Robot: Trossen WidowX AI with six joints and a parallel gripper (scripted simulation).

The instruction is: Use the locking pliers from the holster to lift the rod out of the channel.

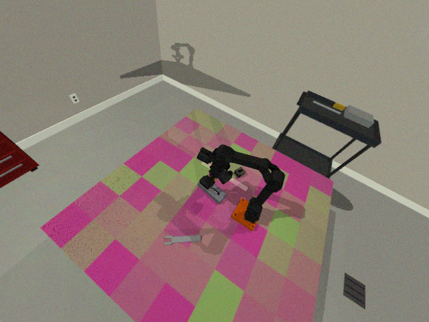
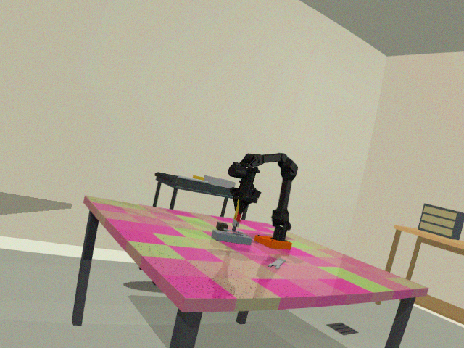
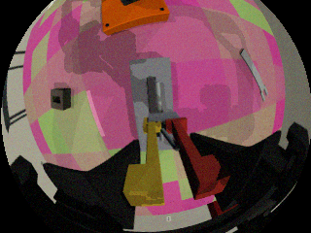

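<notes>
My gripper tip is now 9 cm above the grey rod. Also, from my gripper tip: grey holster (22 cm to the right, 13 cm below, 13 cm behind); yellow handle (1 cm to the right, 1 cm behind); grey channel block (12 cm below, 1 cm to the right, 1 cm behind).
</notes>
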